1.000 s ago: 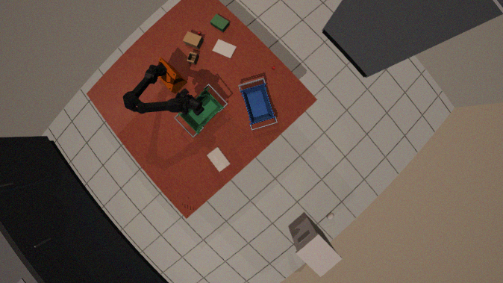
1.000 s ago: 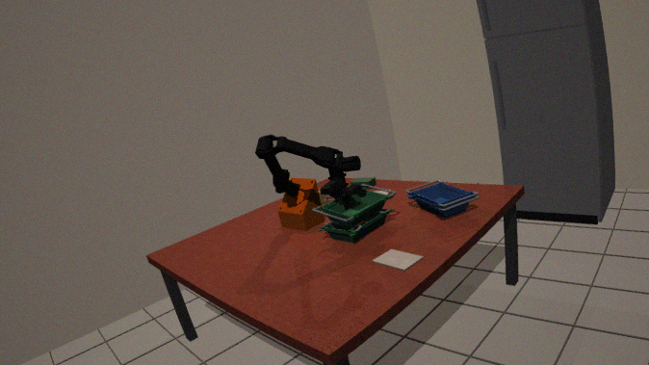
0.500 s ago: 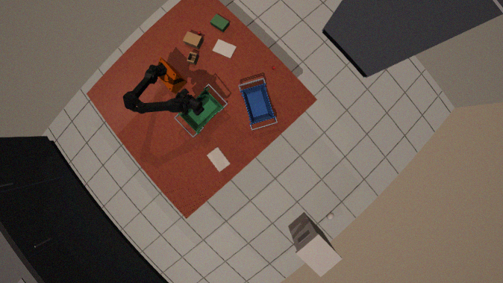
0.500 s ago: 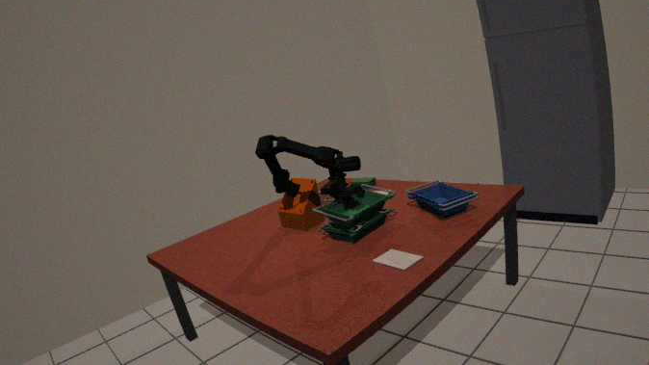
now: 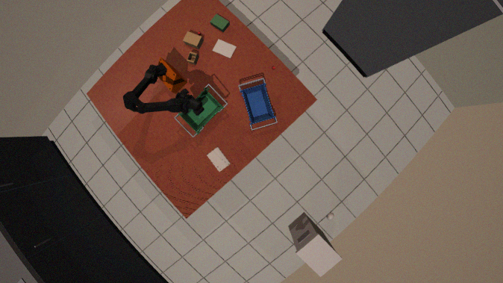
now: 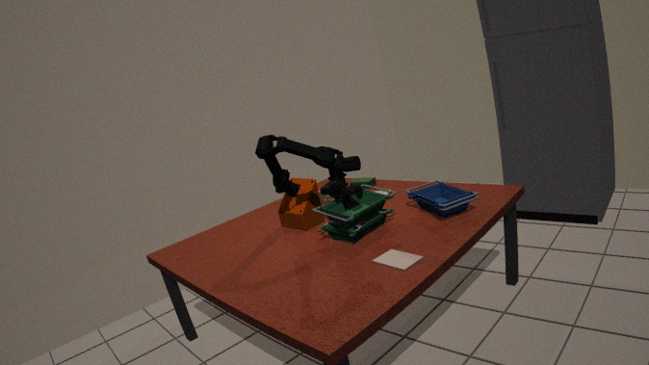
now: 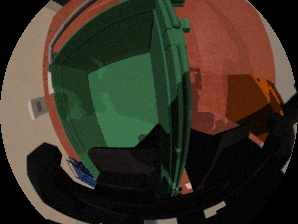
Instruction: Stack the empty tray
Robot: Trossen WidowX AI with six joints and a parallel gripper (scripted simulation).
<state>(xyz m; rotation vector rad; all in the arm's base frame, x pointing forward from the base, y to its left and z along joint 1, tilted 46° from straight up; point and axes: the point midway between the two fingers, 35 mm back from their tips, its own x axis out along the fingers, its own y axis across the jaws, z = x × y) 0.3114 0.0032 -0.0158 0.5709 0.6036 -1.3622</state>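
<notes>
My gripper tip is now 70 mm short of the green tray and 20 mm below it. Round my gripper tip: tan box (410 mm behind, 270 mm to the left, 60 mm below); green block (390 mm behind, 500 mm to the left, 70 mm below).
</notes>
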